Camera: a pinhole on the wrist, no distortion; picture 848 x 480 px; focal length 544.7 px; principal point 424.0 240.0 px. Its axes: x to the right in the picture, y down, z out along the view. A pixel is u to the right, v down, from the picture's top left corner.
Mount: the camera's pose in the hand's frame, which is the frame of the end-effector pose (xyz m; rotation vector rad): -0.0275 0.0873 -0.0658 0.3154 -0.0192 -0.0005
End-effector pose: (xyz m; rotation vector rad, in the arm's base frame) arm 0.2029 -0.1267 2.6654 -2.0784 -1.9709 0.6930
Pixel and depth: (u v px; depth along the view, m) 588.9 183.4 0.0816
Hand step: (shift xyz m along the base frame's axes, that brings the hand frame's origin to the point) 0.0435 -0.0110 -0.0316
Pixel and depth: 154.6 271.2 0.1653
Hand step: -0.0027 -0.1307 -0.0787
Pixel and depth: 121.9 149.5 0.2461
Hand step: -0.0951 -0.1893 -0.0874
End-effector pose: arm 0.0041 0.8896 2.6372 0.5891 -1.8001 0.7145
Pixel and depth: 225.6 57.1 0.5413
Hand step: -0.0048 -0.4409 -0.2747
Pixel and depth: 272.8 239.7 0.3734
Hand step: -0.1238 -0.2169 -0.1999
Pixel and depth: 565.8 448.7 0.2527
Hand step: -0.2140 -0.0780 -0.0409
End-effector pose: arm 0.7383 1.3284 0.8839 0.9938 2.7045 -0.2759
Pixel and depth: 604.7 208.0 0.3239
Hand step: -0.0361 -0.0406 -0.2454
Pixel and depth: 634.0 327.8 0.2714
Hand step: 0.0101 0.0231 -0.2228
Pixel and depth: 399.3 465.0 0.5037
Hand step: 0.2073 -0.0638 -0.4481
